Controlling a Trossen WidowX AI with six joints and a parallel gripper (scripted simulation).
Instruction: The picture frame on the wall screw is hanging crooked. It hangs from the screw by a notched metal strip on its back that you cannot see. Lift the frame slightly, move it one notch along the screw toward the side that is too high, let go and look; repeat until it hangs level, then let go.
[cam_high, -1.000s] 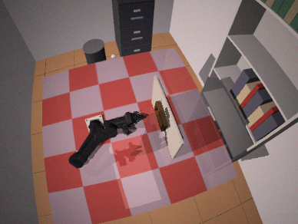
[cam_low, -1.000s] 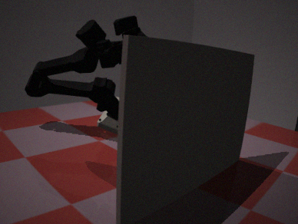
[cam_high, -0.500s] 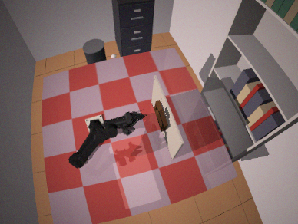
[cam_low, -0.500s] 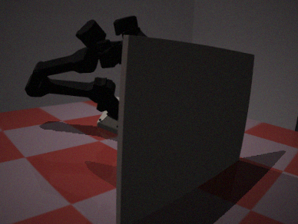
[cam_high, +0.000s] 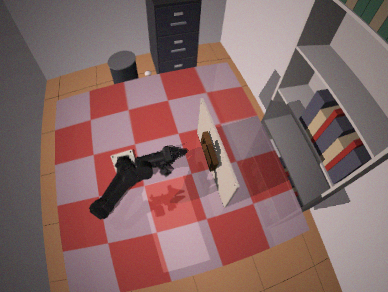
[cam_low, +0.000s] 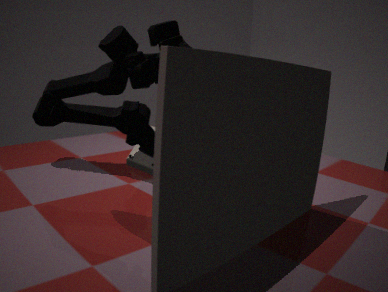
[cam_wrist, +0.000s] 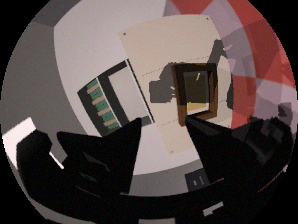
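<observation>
The brown picture frame is 13 cm ahead of my gripper tip, 3 cm to the left of it and 11 cm below it. The rest, counted from my gripper tip: cream wall panel 14 cm ahead, 1 cm to the left, 13 cm below.
</observation>
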